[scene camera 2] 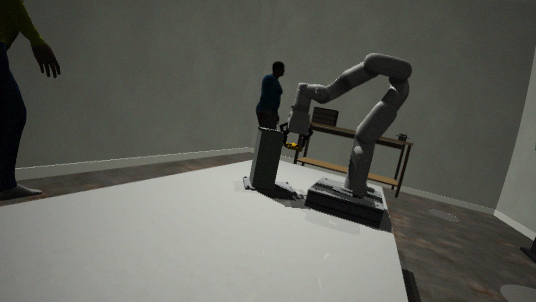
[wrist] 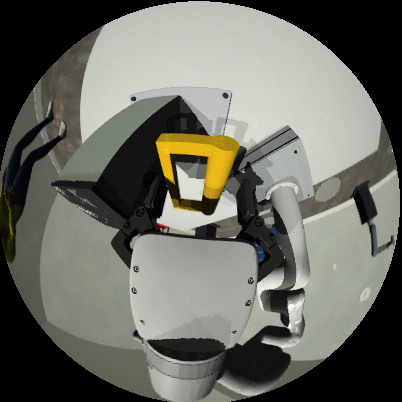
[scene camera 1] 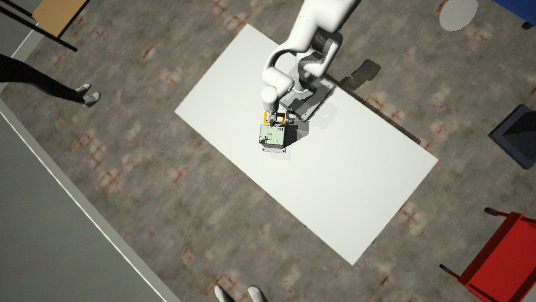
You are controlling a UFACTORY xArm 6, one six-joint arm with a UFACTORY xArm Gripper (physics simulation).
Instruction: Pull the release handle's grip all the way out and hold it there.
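Observation:
The release handle (scene camera 1: 266, 118) (scene camera 2: 294, 146) (wrist: 220, 167) is a yellow rectangular loop with a thick round grip bar on its side away from the post. It sticks out from the upper part of a grey-green post (scene camera 1: 272, 134) (scene camera 2: 265, 159) (wrist: 100, 142). My gripper (scene camera 1: 272, 120) (scene camera 2: 295, 142) (wrist: 201, 182) is open and points down over the handle. In the wrist view one finger is on the post side of the loop and the other is beyond the grip bar, with the loop between them. Contact cannot be made out. The joint between handle and post is largely hidden by the finger.
The post stands on a light base plate (scene camera 1: 274, 150) (wrist: 215, 102) on the white table (scene camera 1: 320, 180) (scene camera 2: 200, 240) (wrist: 280, 60). The arm's own base (scene camera 2: 345, 205) (wrist: 295, 162) is close by. A wooden shelf table (scene camera 2: 350, 132) and a person (scene camera 2: 271, 95) are beyond the table.

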